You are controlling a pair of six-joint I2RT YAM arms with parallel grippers.
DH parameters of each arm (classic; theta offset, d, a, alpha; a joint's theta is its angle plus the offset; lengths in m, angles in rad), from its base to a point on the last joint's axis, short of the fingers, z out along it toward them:
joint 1: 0 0.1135 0.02 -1.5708
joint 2: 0 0 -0.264 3.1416
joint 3: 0.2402 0 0.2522 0
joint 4: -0.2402 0 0.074 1.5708
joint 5: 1.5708 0 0 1.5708
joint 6: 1.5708 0.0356 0 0
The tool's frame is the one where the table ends.
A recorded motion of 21 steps. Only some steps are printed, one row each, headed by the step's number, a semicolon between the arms.
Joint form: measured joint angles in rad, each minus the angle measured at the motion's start. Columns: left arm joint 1, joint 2, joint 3, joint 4, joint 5, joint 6; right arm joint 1, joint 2, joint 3, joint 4, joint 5, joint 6.
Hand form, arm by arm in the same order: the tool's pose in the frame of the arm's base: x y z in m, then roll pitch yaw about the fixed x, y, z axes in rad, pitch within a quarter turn. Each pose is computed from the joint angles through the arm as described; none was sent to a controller.
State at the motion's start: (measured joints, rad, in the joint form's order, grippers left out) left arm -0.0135 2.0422 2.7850 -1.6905 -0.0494 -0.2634; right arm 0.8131 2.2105 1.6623 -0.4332 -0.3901 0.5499
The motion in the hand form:
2: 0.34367 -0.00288 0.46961 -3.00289 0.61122 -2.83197; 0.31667 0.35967 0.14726 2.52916 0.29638 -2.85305
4: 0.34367 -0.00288 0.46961 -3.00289 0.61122 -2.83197; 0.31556 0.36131 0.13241 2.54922 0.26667 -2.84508
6: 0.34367 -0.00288 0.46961 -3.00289 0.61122 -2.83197; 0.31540 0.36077 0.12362 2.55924 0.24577 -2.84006
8: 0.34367 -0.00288 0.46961 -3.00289 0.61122 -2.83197; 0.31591 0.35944 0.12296 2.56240 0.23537 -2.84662
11: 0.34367 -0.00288 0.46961 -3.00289 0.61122 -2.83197; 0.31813 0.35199 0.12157 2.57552 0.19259 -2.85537
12: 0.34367 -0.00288 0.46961 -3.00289 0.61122 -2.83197; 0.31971 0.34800 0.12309 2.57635 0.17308 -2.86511
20: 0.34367 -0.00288 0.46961 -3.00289 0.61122 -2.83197; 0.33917 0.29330 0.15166 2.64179 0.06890 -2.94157
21: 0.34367 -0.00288 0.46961 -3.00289 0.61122 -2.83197; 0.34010 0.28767 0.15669 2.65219 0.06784 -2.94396
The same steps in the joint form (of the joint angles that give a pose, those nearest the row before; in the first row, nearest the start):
2: 0.0000 0.0000 0.0001 0.0000 0.0000 0.0000; 0.0080 0.0282 0.0000 0.0053 0.0069 0.0011
4: 0.0000 0.0000 0.0001 0.0000 0.0000 0.0000; 0.0122 0.0599 -0.0004 0.0023 0.0092 0.0019
6: 0.0000 0.0000 0.0001 0.0000 0.0000 0.0000; 0.0114 0.0774 -0.0023 -0.0019 0.0057 0.0000
8: 0.0000 0.0000 0.0001 0.0000 0.0000 0.0000; 0.0088 0.0782 -0.0019 -0.0099 0.0057 0.0057
11: 0.0000 0.0000 0.0001 0.0000 0.0000 0.0000; -0.0061 0.0774 -0.0008 -0.0546 -0.0050 0.0076
12: 0.0000 0.0000 0.0001 0.0000 0.0000 0.0000; -0.0149 0.0728 0.0004 -0.0755 -0.0126 0.0130
20: 0.0000 0.0000 0.0001 0.0000 0.0000 0.0000; -0.1316 -0.0122 -0.0012 -0.2956 -0.0179 -0.0225
21: 0.0000 0.0000 0.0001 0.0000 0.0000 0.0000; -0.1423 -0.0260 -0.0012 -0.3193 -0.0118 -0.0332

